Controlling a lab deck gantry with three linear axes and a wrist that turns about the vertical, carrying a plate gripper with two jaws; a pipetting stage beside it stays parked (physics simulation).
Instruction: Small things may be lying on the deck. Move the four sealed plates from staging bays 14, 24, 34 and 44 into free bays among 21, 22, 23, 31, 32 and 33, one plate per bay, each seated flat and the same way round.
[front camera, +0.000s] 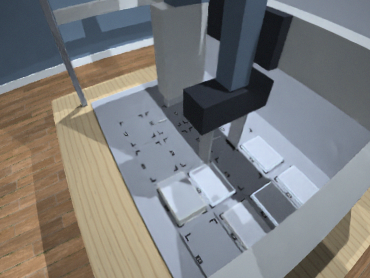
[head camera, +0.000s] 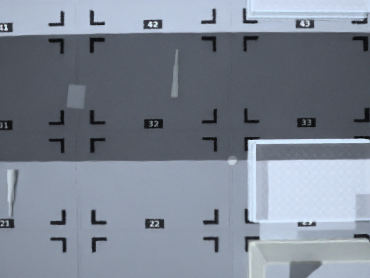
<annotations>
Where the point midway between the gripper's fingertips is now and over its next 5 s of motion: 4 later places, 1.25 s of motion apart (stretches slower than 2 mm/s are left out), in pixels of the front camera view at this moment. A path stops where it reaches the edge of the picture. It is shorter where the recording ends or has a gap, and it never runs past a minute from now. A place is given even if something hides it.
My gripper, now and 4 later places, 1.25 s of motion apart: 218, 151; 263, 206; 255, 216; 249, 224; 249, 223
</annotations>
